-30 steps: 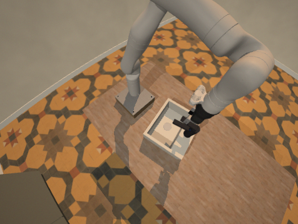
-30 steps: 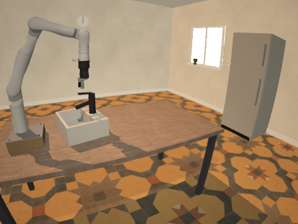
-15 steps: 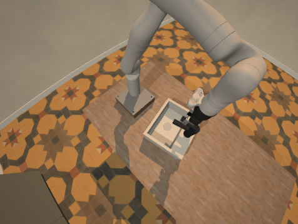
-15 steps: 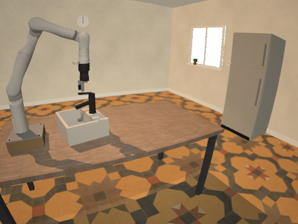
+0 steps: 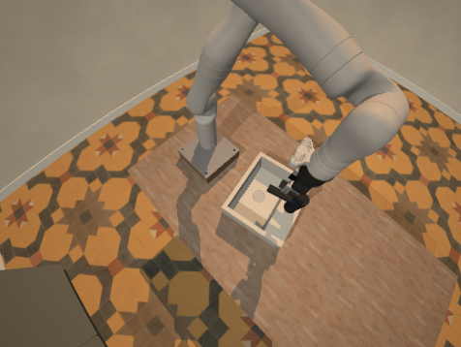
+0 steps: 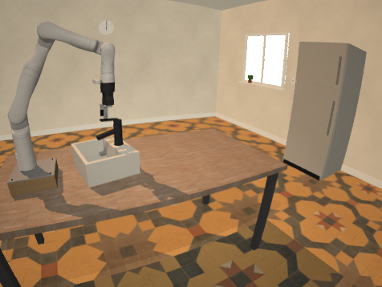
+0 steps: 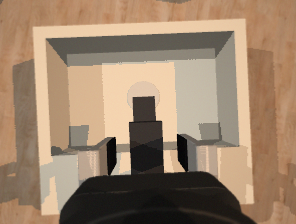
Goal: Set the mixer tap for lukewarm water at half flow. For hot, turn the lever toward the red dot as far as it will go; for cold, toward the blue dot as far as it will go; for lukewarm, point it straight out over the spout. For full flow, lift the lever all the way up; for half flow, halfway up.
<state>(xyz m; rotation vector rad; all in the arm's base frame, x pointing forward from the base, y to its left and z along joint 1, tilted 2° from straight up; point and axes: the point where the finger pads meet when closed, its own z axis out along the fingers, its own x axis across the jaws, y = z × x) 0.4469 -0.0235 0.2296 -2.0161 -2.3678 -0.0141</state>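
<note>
Right now my hand is 30 mm short of the black lever and 40 mm above it. Round my hand: sink basin: 40 mm behind, 10 mm to the right, 270 mm below; then black mixer tap: 50 mm ahead, 10 mm to the left, 80 mm below.
</note>
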